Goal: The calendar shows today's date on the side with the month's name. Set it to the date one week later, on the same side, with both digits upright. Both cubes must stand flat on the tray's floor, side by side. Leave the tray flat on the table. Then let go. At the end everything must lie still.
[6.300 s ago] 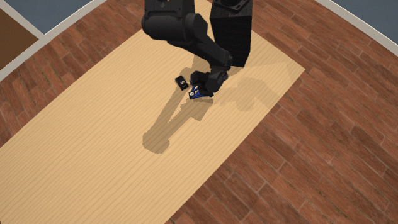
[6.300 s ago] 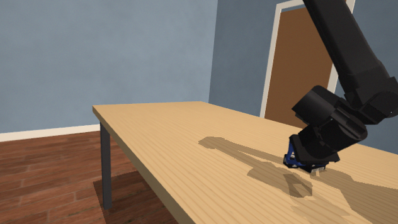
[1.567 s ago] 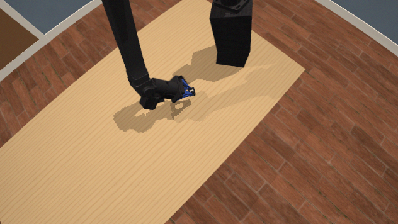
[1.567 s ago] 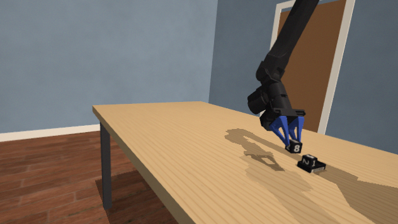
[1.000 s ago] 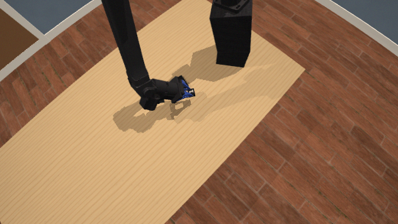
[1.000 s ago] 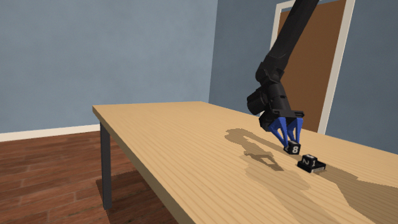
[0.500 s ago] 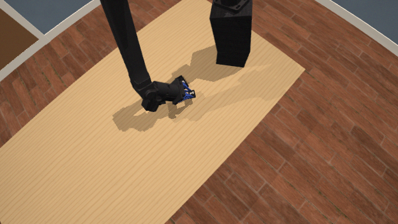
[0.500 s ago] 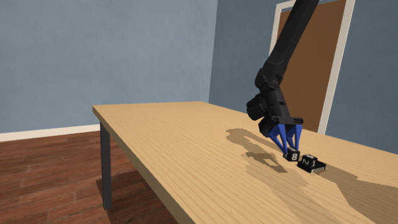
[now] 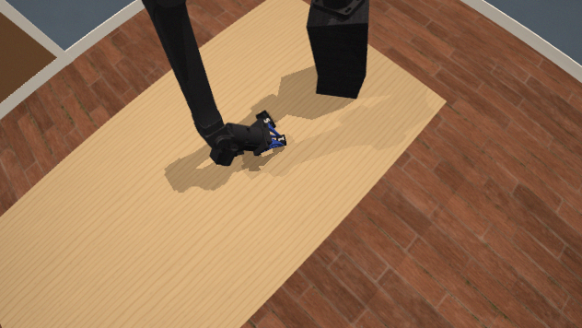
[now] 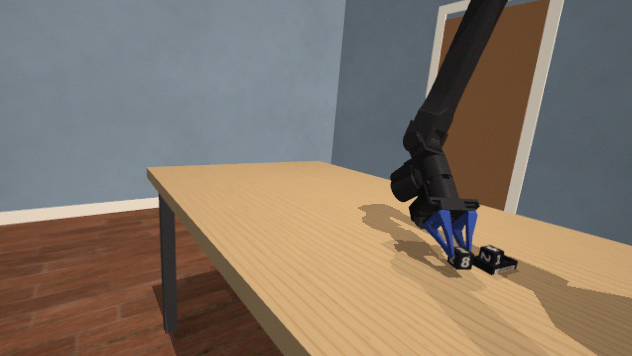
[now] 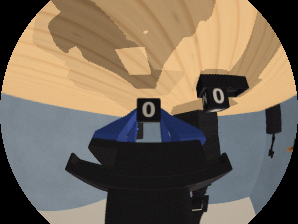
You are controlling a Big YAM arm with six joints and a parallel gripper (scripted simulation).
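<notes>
The black cube is 80 mm to the right of my hand, 30 mm behind it and 20 mm below it. The rest, counted from my hand: black tray 100 mm to the right, 40 mm behind, 30 mm below; then black date cube 10 mm below, 10 mm behind.
</notes>
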